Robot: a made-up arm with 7 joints. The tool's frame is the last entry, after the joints.
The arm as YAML. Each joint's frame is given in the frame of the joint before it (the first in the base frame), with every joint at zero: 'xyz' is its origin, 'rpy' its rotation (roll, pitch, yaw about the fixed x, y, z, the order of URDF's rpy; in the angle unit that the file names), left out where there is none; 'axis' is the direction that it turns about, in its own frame. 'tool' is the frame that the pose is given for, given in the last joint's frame.
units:
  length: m
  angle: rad
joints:
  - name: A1
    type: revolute
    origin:
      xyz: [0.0, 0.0, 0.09]
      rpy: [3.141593, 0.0, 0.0]
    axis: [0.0, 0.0, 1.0]
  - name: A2
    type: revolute
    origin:
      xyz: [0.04, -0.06, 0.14]
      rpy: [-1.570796, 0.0, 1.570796]
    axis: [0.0, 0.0, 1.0]
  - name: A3
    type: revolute
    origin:
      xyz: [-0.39, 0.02, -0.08]
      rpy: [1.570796, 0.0, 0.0]
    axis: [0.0, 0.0, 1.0]
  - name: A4
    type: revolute
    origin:
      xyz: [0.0, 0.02, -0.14]
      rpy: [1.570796, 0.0, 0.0]
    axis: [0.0, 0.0, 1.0]
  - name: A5
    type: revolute
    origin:
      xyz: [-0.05, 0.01, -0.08]
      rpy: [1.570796, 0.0, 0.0]
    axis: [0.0, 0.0, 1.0]
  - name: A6
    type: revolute
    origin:
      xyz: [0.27, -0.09, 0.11]
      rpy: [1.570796, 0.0, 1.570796]
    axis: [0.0, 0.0, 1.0]
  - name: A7
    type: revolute
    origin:
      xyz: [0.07, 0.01, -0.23]
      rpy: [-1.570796, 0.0, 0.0]
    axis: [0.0, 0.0, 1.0]
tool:
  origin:
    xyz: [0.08, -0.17, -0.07]
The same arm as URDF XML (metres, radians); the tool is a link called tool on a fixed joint. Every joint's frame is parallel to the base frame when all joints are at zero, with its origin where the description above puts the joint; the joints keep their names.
<robot name="arm">
<joint name="tool_joint" type="fixed"><parent link="link7"/><child link="tool"/><origin xyz="0.08 -0.17 -0.07" rpy="0 0 0"/></joint>
<joint name="A7" type="continuous"><parent link="link6"/><child link="link7"/><origin xyz="0.07 0.23 0.01"/><axis xyz="0 0 1"/></joint>
<joint name="A6" type="continuous"><parent link="link5"/><child link="link6"/><origin xyz="-0.09 -0.27 0.11"/><axis xyz="0 -1 0"/></joint>
<joint name="A5" type="continuous"><parent link="link4"/><child link="link5"/><origin xyz="-0.08 0.05 -0.01"/><axis xyz="0 0 1"/></joint>
<joint name="A4" type="continuous"><parent link="link3"/><child link="link4"/><origin xyz="-0.02 0 0.14"/><axis xyz="1 0 0"/></joint>
<joint name="A3" type="continuous"><parent link="link2"/><child link="link3"/><origin xyz="0.08 0.39 0.02"/><axis xyz="0 0 -1"/></joint>
<joint name="A2" type="continuous"><parent link="link1"/><child link="link2"/><origin xyz="0.04 0.06 -0.14"/><axis xyz="-1 0 0"/></joint>
<joint name="A1" type="continuous"><parent link="base"/><child link="link1"/><origin xyz="0 0 0.09"/><axis xyz="0 0 -1"/></joint>
<link name="base"/>
<link name="link1"/>
<link name="link2"/>
<link name="link3"/>
<link name="link4"/>
<link name="link5"/>
<link name="link6"/>
<link name="link7"/>
<link name="tool"/>
</robot>

